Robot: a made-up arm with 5 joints. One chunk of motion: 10 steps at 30 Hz.
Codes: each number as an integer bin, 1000 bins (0 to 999) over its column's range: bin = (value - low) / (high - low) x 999, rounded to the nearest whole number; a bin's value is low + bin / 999 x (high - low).
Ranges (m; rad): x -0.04..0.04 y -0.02..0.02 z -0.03..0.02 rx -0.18..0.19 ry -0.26..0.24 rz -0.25..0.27
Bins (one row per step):
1: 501 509 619 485 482 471
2: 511 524 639 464 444 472
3: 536 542 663 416 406 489
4: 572 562 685 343 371 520
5: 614 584 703 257 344 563
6: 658 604 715 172 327 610
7: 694 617 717 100 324 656
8: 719 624 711 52 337 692
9: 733 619 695 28 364 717
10: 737 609 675 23 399 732
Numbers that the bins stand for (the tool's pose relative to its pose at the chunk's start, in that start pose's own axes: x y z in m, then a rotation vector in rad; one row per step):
1: 0.0001 0.0004 0.0010 -0.0004 -0.0188 -0.0048
2: 0.0009 0.0010 0.0020 -0.0081 -0.0378 -0.0043
3: 0.0029 0.0017 0.0032 -0.0259 -0.0568 0.0045
4: 0.0058 0.0025 0.0043 -0.0530 -0.0743 0.0207
5: 0.0092 0.0034 0.0052 -0.0848 -0.0878 0.0431
6: 0.0127 0.0042 0.0058 -0.1163 -0.0963 0.0675
7: 0.0156 0.0047 0.0059 -0.1430 -0.0978 0.0915
8: 0.0176 0.0050 0.0056 -0.1607 -0.0913 0.1102
9: 0.0187 0.0048 0.0048 -0.1696 -0.0778 0.1232
10: 0.0190 0.0044 0.0038 -0.1715 -0.0603 0.1310

